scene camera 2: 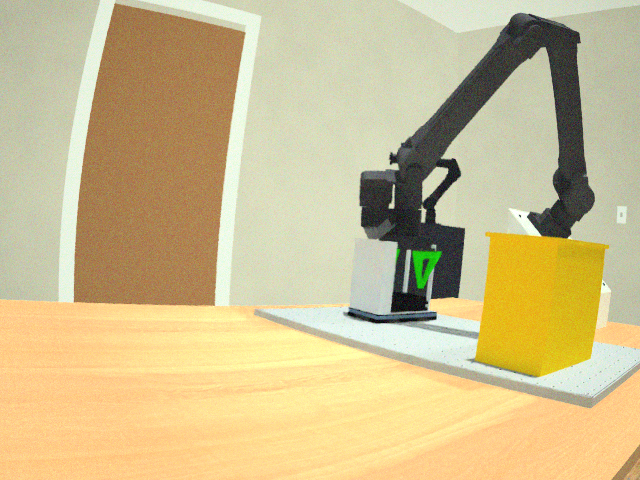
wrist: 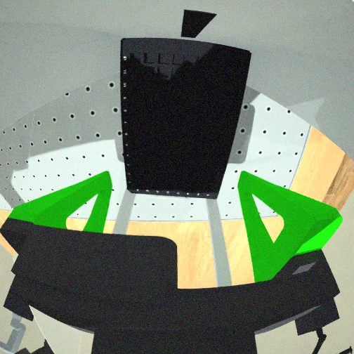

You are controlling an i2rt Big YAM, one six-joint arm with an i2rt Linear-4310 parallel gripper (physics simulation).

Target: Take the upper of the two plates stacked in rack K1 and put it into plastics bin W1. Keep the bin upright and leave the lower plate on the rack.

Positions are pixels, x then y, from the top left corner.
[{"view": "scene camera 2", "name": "my gripper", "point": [403,285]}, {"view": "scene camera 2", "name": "yellow plastics bin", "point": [542,294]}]
